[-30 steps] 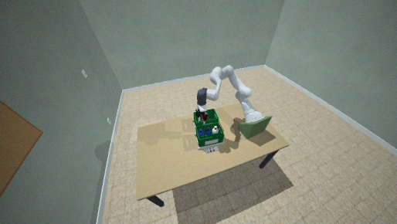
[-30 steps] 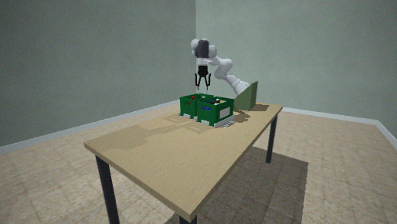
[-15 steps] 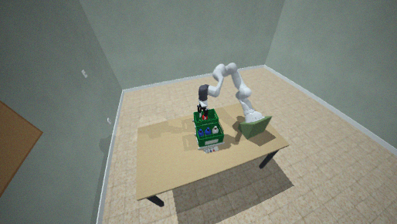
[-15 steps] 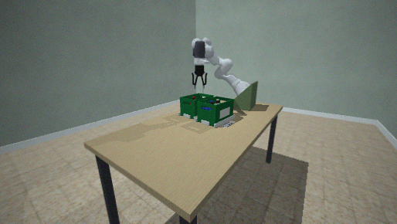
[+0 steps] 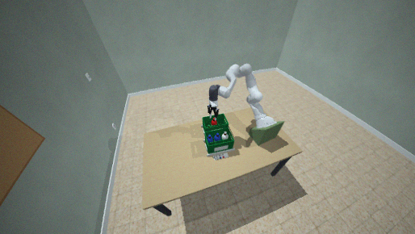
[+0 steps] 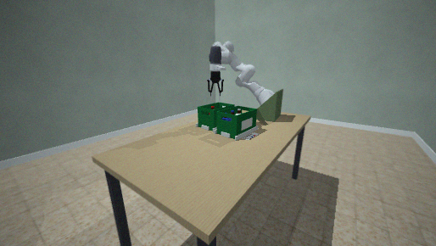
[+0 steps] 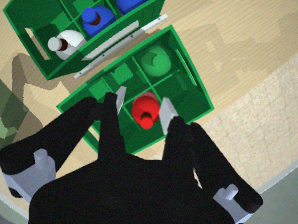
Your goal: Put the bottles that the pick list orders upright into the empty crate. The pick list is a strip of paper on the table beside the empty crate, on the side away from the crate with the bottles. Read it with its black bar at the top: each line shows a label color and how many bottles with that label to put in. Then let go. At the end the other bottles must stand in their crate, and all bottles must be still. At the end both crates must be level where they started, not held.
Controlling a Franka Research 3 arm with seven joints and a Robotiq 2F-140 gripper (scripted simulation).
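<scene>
My gripper is now 170 mm above the red-labelled bottle, 60 mm to the left of it and 30 mm past it. From my hand the other things lie so: blue-capped bottle 170 mm to the left, 170 mm below; white-capped bottle 180 mm to the left, 170 mm below, 90 mm behind; green-capped bottle 170 mm below, 60 mm ahead, 30 mm to the left.
</scene>
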